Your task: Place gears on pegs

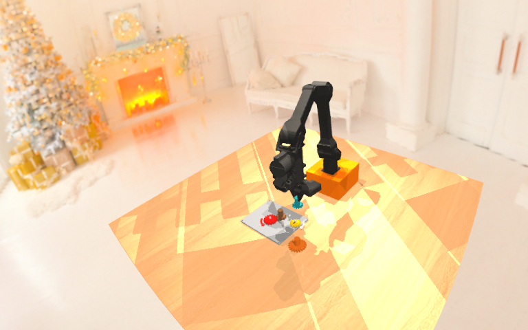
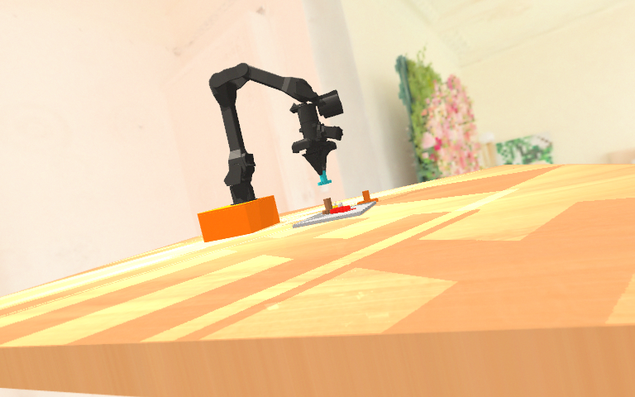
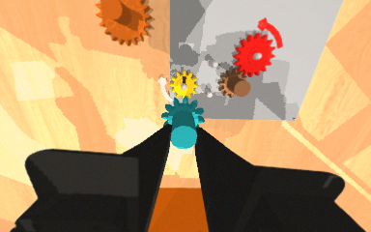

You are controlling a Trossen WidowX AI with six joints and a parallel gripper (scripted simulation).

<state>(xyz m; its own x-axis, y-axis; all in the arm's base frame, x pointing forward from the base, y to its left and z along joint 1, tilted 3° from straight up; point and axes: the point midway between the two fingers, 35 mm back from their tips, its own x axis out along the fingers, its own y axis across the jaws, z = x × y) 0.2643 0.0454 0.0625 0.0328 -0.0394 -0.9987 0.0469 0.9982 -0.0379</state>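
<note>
Now: gripper tip 20 mm short of the small brown gear, 70 mm to the left of it and 90 mm above it. Round my gripper tip: teal gear: 10 mm below; then red gear: 60 mm ahead, 90 mm to the right, 100 mm below; then yellow gear: 20 mm ahead, 100 mm below.
</note>
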